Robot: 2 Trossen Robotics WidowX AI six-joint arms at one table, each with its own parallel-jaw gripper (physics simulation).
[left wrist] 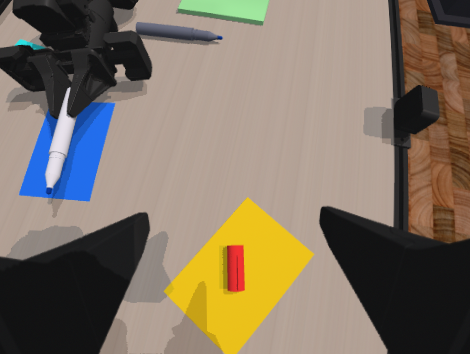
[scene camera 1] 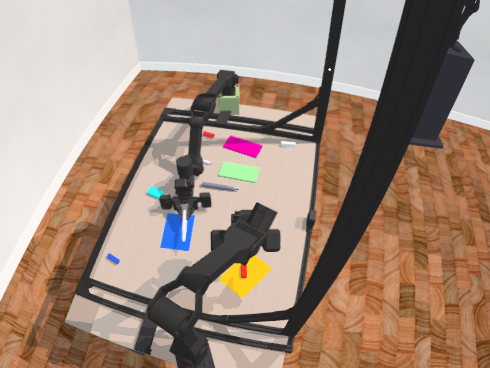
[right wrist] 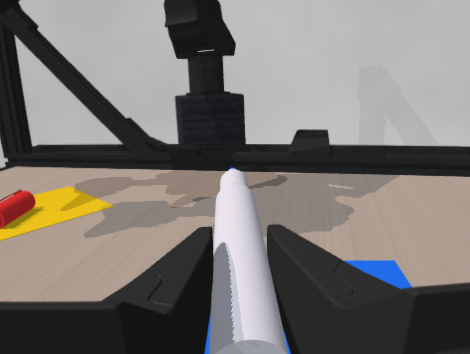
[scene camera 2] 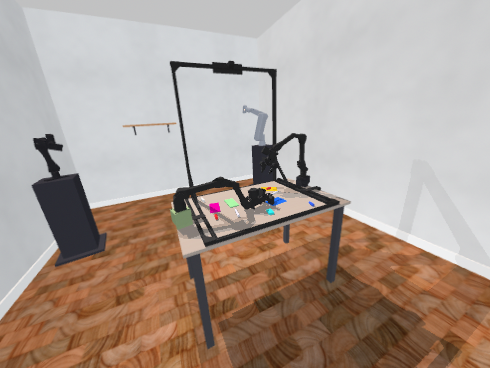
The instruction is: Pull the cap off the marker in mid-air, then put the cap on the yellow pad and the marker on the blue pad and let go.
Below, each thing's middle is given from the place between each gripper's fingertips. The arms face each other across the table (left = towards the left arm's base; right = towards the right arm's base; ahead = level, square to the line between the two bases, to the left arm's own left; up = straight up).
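From my left hand: yellow pad [scene camera 1: 256, 269], 10 mm behind, 50 mm to the left of it, 160 mm below. Blue pad [scene camera 1: 172, 237], 240 mm ahead of my left hand, 100 mm to the right of it, 160 mm below. Yellow pad, by its middle, nearest to my left hand of the things named here.
Blue pad from my right hand: 30 mm ahead of it, 20 mm to the left of it, 60 mm below. Yellow pad: 220 mm behind my right hand, 160 mm to the left of it, 60 mm below. Going by their middles, blue pad nearest to my right hand of the things named here.
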